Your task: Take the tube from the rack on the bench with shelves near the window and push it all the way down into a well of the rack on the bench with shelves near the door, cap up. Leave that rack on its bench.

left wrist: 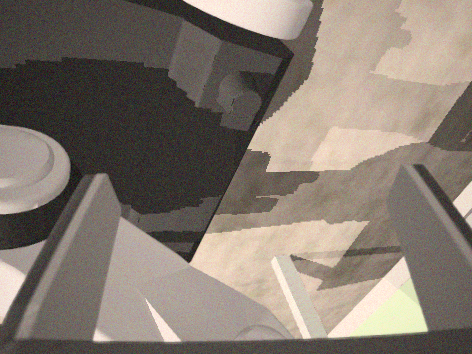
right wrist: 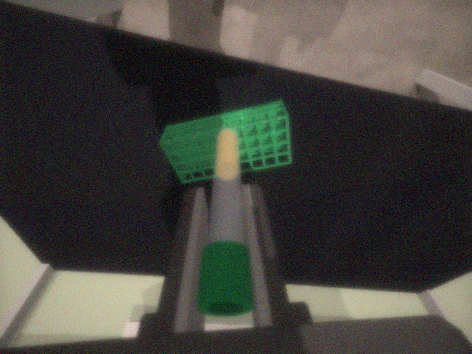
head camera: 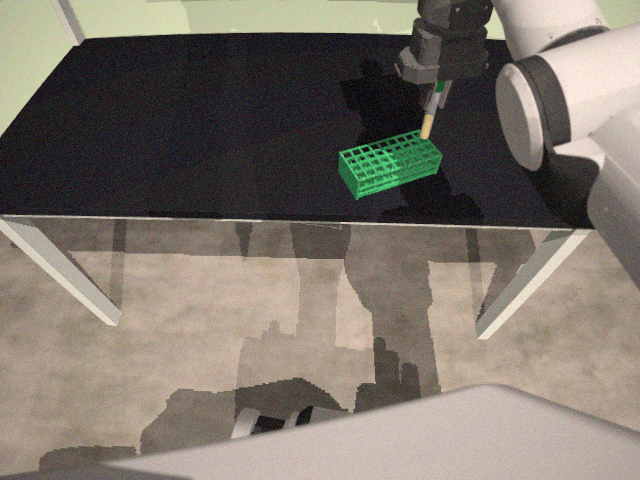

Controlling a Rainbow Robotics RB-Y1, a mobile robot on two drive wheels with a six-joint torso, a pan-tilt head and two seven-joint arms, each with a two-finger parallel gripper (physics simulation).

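Places are measured from the robot's base along level axes (x up, y back, z right), in millimetres.
Pixels of known places: left gripper, fingertip midpoint: [left wrist: 253,187]; right gripper, fingertip midpoint: [right wrist: 224,198] [head camera: 432,105].
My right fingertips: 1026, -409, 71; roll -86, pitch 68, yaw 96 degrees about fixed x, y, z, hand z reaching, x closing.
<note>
Ahead of a thing's pixels: the offset from my right fingertips to its top centre, as dx, dy, dz. "*": to the spot under its first point. Level surfaces: height alone.
The tube @(+50, +2, -1) [head camera: 427,124] [right wrist: 227,200] has a green cap, a clear grey body and a yellowish lower end. My right gripper [head camera: 437,98] [right wrist: 224,198] is shut on it, cap up and slightly tilted. The green rack [head camera: 347,178] [right wrist: 175,157] stands on the black bench top @(dx -264) [head camera: 180,129] [right wrist: 360,215]. In the head camera the tube's lower end overlaps the rack's far right corner; the tube appears to be above the rack, and its exact height is unclear. No tube shows in the rack's wells. My left gripper [left wrist: 253,187] is open and empty, away from the rack.
The bench has pale legs [head camera: 62,273] [left wrist: 297,295] at its sides, and a pale green wall [head camera: 232,18] stands behind it. My white right arm [head camera: 584,93] reaches over the bench's right side. The robot's pale body @(* +238, +485, -58) [head camera: 413,439] fills the bottom of the head view.
</note>
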